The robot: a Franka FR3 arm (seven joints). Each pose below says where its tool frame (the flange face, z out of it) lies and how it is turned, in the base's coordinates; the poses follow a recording.
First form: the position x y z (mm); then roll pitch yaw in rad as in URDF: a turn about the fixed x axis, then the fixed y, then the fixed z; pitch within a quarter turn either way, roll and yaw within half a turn.
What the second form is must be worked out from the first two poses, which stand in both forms.
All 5 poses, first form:
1: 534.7 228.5 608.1 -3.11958 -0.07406 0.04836
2: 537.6 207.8 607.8 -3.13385 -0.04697 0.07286
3: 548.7 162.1 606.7 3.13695 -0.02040 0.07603
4: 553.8 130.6 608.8 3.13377 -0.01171 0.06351
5: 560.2 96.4 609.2 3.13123 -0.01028 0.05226
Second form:
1:
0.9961 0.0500 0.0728 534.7
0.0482 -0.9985 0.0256 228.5
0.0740 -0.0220 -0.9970 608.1
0 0 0 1

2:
0.9962 0.0732 0.0463 537.6
0.0727 -0.9973 0.0111 207.8
0.0470 -0.0077 -0.9989 607.8
0 0 0 1

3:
0.9969 0.0759 0.0207 548.7
0.0759 -0.9971 -0.0031 162.1
0.0204 0.0046 -0.9998 606.7
0 0 0 1

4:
0.9979 0.0634 0.0122 553.8
0.0635 -0.9980 -0.0071 130.6
0.0117 0.0078 -0.9999 608.8
0 0 0 1

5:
0.9986 0.0521 0.0108 560.2
0.0522 -0.9986 -0.0098 96.4
0.0103 0.0104 -0.9999 609.2
0 0 0 1

